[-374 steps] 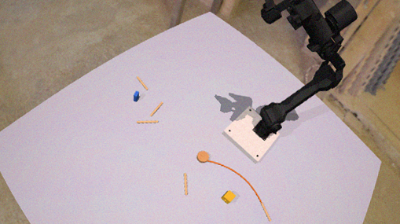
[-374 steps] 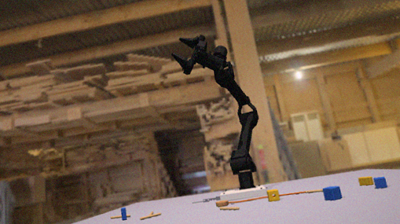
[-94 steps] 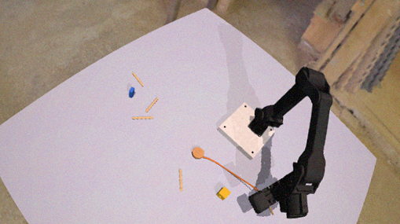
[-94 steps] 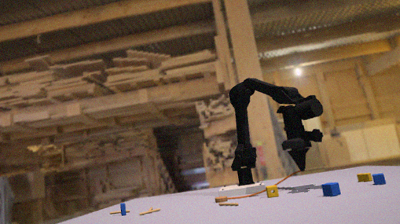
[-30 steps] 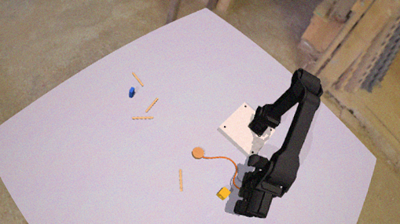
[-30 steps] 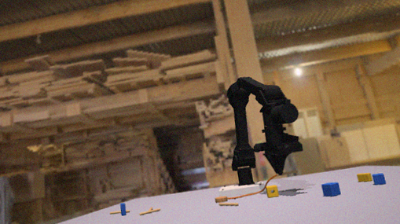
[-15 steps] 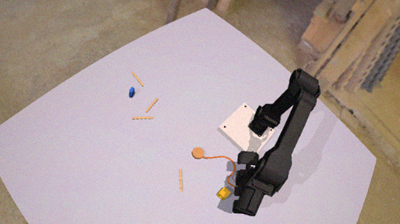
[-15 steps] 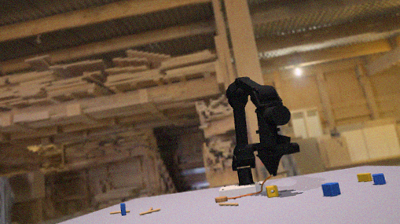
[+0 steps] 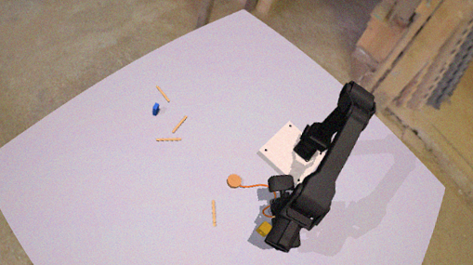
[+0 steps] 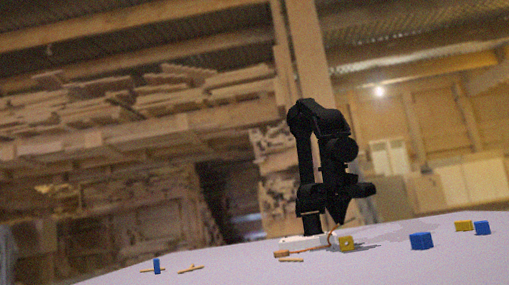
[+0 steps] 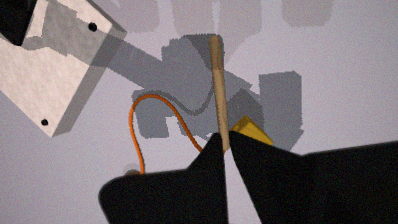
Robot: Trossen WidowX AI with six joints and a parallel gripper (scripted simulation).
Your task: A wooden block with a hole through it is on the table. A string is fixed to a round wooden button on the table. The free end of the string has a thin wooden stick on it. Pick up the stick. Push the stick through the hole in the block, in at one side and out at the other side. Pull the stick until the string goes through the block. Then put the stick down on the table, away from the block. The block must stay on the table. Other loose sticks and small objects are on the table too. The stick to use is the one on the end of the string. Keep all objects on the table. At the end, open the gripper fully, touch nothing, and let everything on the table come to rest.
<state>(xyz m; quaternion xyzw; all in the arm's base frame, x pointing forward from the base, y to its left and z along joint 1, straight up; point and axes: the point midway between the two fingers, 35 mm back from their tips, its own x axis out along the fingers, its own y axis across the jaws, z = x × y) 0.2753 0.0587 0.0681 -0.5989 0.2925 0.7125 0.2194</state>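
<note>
Now: the loose stick 12 cm to the right of my gripper tip, 10 cm ahead of it and 5 cm below it. Also, from my gripper tip: blue piece: 48 cm to the right, 4 cm below, 2 cm behind; then round wooden button: 15 cm to the right, 5 cm below, 3 cm behind.
</note>
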